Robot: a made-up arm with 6 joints. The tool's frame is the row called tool.
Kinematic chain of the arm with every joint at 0, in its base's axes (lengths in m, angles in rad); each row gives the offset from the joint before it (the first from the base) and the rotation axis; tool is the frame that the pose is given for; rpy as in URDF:
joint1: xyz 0 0 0.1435 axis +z
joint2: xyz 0 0 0 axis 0.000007 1 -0.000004
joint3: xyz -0.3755 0 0.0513 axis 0.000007 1 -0.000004
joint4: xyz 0.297 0 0.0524 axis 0.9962 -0.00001 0.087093
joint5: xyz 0 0 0 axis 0.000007 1 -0.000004
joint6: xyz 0.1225 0 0.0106 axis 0.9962 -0.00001 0.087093
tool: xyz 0 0 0 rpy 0 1.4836 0
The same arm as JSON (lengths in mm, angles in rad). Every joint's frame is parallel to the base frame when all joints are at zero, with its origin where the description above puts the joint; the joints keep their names.
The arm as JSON. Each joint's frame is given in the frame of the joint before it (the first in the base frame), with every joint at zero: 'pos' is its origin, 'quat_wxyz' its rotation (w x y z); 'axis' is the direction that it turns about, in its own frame. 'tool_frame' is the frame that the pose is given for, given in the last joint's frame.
{
  "length_unit": "mm",
  "angle_unit": "rad",
  "joints": [
    {
      "joint": "joint1",
      "pos": [
        0.0,
        0.0,
        143.5
      ],
      "quat_wxyz": [
        1.0,
        0.0,
        0.0,
        0.0
      ],
      "axis": [
        0.0,
        0.0,
        1.0
      ]
    },
    {
      "joint": "joint2",
      "pos": [
        0.0,
        0.0,
        0.0
      ],
      "quat_wxyz": [
        1.0,
        0.0,
        0.0,
        0.0
      ],
      "axis": [
        0.0,
        1.0,
        0.0
      ]
    },
    {
      "joint": "joint3",
      "pos": [
        -375.5,
        0.0,
        51.3
      ],
      "quat_wxyz": [
        1.0,
        0.0,
        0.0,
        0.0
      ],
      "axis": [
        0.0,
        1.0,
        0.0
      ]
    },
    {
      "joint": "joint4",
      "pos": [
        297.0,
        0.0,
        52.4
      ],
      "quat_wxyz": [
        1.0,
        0.0,
        0.0,
        0.0
      ],
      "axis": [
        0.9962,
        0.0,
        0.0871
      ]
    },
    {
      "joint": "joint5",
      "pos": [
        0.0,
        0.0,
        0.0
      ],
      "quat_wxyz": [
        1.0,
        0.0,
        0.0,
        0.0
      ],
      "axis": [
        0.0,
        1.0,
        0.0
      ]
    },
    {
      "joint": "joint6",
      "pos": [
        122.5,
        0.0,
        10.6
      ],
      "quat_wxyz": [
        1.0,
        0.0,
        0.0,
        0.0
      ],
      "axis": [
        0.9962,
        0.0,
        0.0871
      ]
    }
  ],
  "tool_frame": {
    "pos": [
      0.0,
      0.0,
      0.0
    ],
    "quat_wxyz": [
      0.737254,
      0.0,
      0.675616,
      0.0
    ]
  }
}

